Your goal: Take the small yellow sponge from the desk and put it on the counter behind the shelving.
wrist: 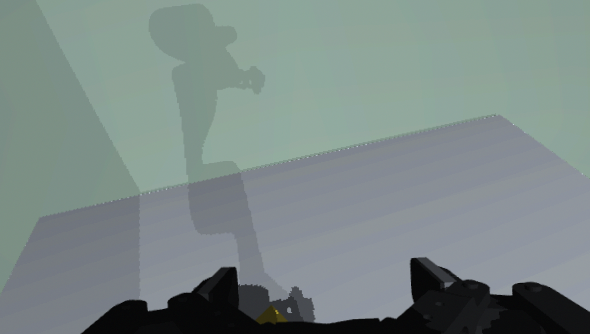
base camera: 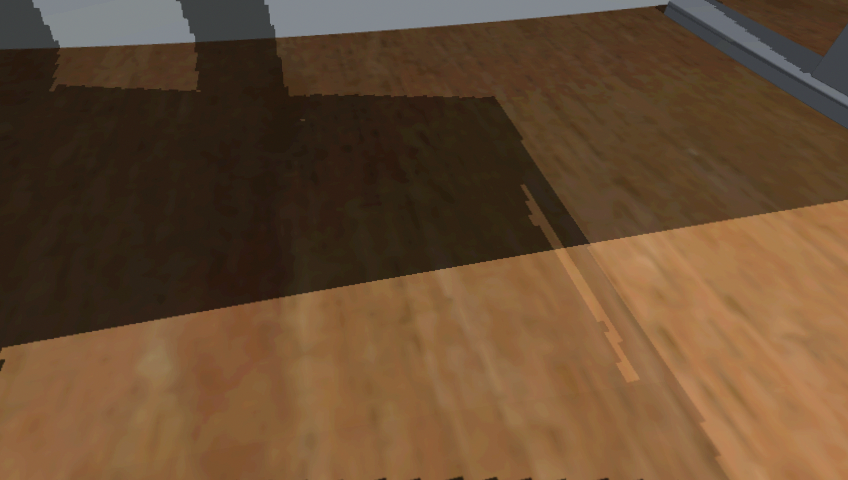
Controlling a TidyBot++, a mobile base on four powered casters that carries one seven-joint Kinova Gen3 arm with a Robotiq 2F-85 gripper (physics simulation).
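Places are measured from the arm's base along level axes (x ahead, y left, z up), in millimetres.
Where they show: gripper, fingertip midpoint: (wrist: 323,282).
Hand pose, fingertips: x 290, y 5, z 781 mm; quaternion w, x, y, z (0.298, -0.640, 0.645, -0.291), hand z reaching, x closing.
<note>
After its pixels a point has its place.
The small yellow sponge (wrist: 272,315) {x 460, y 102, z 369 mm} shows at the bottom of the wrist view as a small corner, left of the middle between the fingers. The rest of it is hidden behind the gripper's body. It lies on the grey desk (wrist: 400,210) {x 727, y -197, z 324 mm}. My gripper (wrist: 323,282) {x 290, y 5, z 781 mm} is open, its two dark fingers wide apart, with no thing held between the fingertips. The sponge shows behind the gripper, nearer the left finger; how high the fingers stand over the desk is hard to tell. The counter and the shelving do not show in these views.
A pale green wall (wrist: 375,65) {x 1041, y -181, z 570 mm} rises behind the desk's far edge. The arm's shadow falls across wall and desk. In the base camera view, a grey desk foot bar (base camera: 755,56) {x 832, y -534, z -376 mm} lies on the wooden floor (base camera: 416,368) {x 307, y -12, z -396 mm} at the upper right, and a pale wall (base camera: 416,14) {x 987, y -12, z -373 mm} stands at the back.
</note>
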